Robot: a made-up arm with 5 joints.
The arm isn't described. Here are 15 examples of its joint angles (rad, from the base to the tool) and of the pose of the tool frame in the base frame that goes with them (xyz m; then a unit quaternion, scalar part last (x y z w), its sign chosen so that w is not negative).
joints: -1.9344 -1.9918 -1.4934 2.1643 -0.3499
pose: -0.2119 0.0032 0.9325 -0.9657 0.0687 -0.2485 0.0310
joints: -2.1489 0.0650 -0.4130 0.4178 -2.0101
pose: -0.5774 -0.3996 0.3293 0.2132 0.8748 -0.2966 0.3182
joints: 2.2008 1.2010 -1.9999 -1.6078 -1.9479
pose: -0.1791 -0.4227 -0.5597 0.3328 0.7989 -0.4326 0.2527
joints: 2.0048 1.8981 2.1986 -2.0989 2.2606
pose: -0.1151 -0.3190 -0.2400 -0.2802 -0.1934 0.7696 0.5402
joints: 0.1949 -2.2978 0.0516 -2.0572 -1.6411
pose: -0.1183 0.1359 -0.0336 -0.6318 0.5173 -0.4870 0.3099
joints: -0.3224 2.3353 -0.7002 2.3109 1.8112
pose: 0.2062 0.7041 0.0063 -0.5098 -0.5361 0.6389 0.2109
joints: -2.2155 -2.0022 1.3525 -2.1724 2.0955
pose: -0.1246 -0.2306 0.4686 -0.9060 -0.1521 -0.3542 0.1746
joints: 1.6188 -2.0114 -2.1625 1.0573 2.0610
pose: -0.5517 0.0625 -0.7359 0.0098 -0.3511 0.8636 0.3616
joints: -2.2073 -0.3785 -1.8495 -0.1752 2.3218
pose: 0.1085 -0.6552 0.8188 0.8031 -0.2546 -0.0283 0.5379
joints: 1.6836 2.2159 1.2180 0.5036 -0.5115
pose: -0.1053 -0.3240 -0.0079 -0.0514 0.8278 -0.4476 0.3344
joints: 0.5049 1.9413 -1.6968 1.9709 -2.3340
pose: 0.4418 0.5818 -0.3395 0.3447 -0.2265 0.1268 0.9021
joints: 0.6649 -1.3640 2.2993 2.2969 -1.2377
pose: -0.2998 0.7141 0.1266 0.8326 0.4735 0.2625 0.1166
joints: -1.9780 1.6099 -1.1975 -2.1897 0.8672
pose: 0.1324 -0.1905 0.7211 0.2157 -0.4105 0.2818 0.8400
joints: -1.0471 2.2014 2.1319 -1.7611 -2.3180
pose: -0.3755 0.5262 0.3943 -0.1288 -0.9597 0.1068 0.2258
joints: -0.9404 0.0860 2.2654 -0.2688 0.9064
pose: 0.1759 0.1460 0.3473 -0.1082 0.5403 -0.8318 0.0667
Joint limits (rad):
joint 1: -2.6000..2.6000
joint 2: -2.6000..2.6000
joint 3: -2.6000..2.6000
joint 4: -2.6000..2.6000
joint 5: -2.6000..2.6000
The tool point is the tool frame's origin. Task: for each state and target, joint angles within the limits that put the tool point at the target. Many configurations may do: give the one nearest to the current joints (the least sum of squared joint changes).
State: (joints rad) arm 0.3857 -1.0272 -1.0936 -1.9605 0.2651
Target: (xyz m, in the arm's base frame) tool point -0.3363 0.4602 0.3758
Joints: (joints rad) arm -0.4541 -0.6123 -0.7781 -1.9026 0.1984
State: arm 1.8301 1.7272 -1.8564 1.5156 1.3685
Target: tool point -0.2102 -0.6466 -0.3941
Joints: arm 1.8564 2.4560 -2.5661 1.4404 1.1580
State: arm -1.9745 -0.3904 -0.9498 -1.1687 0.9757
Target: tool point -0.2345 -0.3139 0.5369
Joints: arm -2.0685 -0.3626 -0.5277 -1.1840 0.6207
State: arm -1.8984 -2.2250 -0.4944 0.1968 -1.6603
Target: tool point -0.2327 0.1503 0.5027
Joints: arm -2.3753 -1.5991 -0.0434 0.2874 -1.3560
